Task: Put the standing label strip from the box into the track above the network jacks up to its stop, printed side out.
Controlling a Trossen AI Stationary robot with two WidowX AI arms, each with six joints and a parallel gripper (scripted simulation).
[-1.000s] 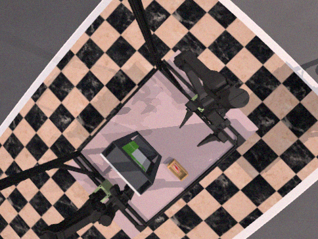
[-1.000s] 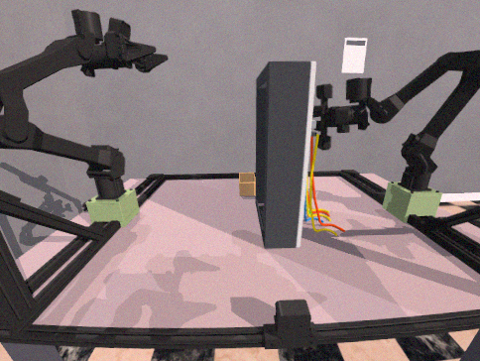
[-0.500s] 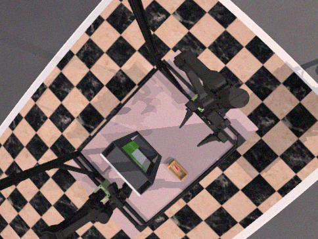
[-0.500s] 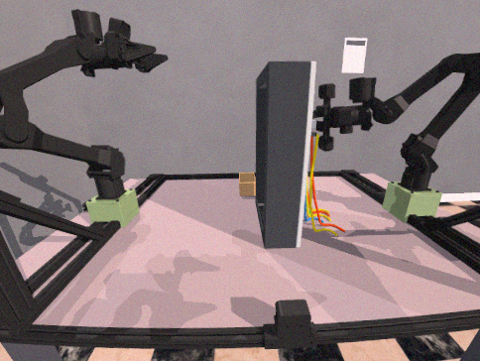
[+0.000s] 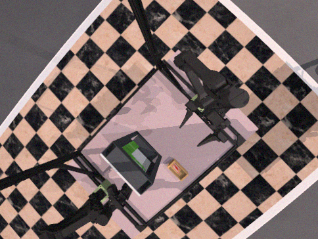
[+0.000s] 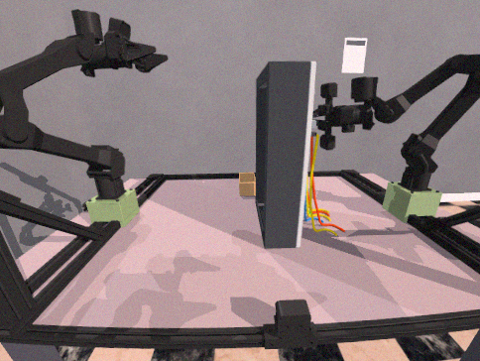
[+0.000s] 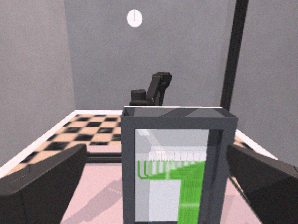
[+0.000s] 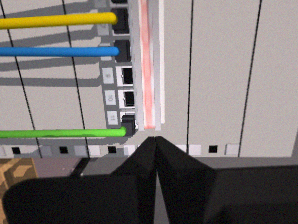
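The label strip lies 50 mm behind my right hand, 30 mm to the left of it and 10 mm below it. Also, from my right hand: rack panel 90 mm below, 90 mm behind, 80 mm to the left.
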